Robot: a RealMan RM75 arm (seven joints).
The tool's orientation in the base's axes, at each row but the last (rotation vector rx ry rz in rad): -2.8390 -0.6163 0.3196; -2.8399 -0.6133 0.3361; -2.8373 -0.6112 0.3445; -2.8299 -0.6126 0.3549
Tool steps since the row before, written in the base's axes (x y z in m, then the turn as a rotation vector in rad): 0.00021 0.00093 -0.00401 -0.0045 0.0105 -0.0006; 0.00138 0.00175 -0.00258 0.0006 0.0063 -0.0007; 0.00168 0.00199 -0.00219 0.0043 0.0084 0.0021; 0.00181 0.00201 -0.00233 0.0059 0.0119 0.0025
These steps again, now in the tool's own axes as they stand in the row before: 0.00124 0.00028 0.00392 0.0006 -0.0109 0.0035; 0.00242 -0.00037 0.00237 0.0033 -0.0052 0.0015; 0.00273 -0.00057 0.00194 0.0070 -0.0064 -0.0018; 0.00290 -0.00048 0.00203 0.0099 -0.0090 -0.0020
